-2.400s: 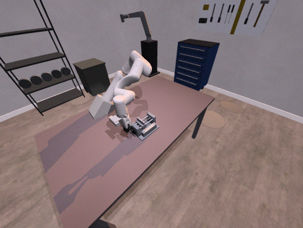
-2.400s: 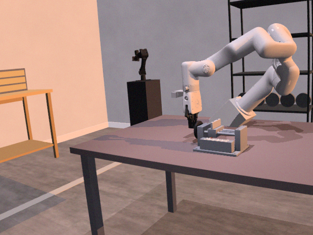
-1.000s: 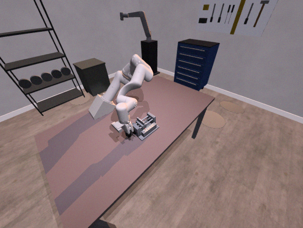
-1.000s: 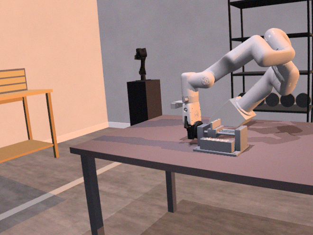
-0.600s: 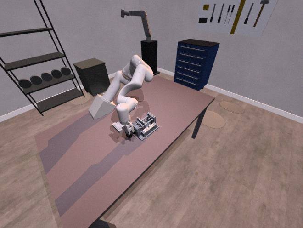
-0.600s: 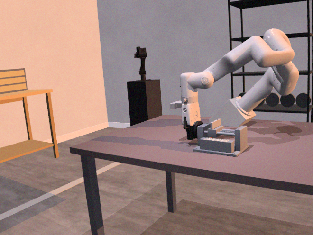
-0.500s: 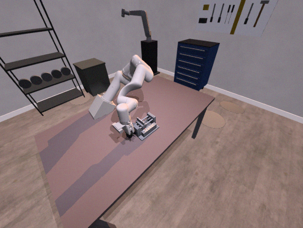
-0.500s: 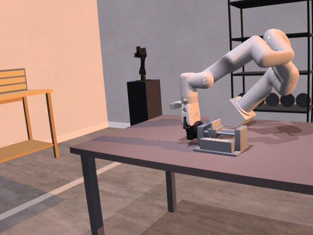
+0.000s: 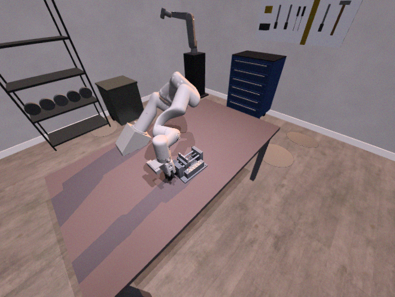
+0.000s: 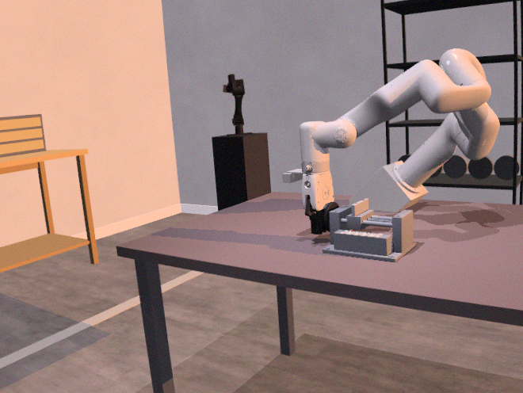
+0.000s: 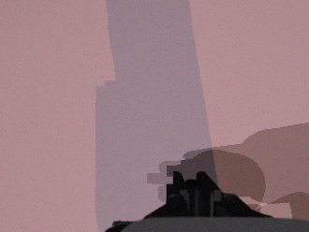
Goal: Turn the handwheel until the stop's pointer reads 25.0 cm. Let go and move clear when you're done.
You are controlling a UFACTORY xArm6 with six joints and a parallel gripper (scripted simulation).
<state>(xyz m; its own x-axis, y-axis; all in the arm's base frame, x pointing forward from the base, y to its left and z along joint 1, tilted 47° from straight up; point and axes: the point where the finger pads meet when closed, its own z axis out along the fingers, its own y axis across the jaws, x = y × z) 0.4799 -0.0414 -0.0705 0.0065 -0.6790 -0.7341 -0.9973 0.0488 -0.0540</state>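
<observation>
My gripper is now 2 cm to the right of the black handwheel and 1 cm below it. From my hand the other things lie so: sliding stop block: 12 cm to the left, 4 cm above.
</observation>
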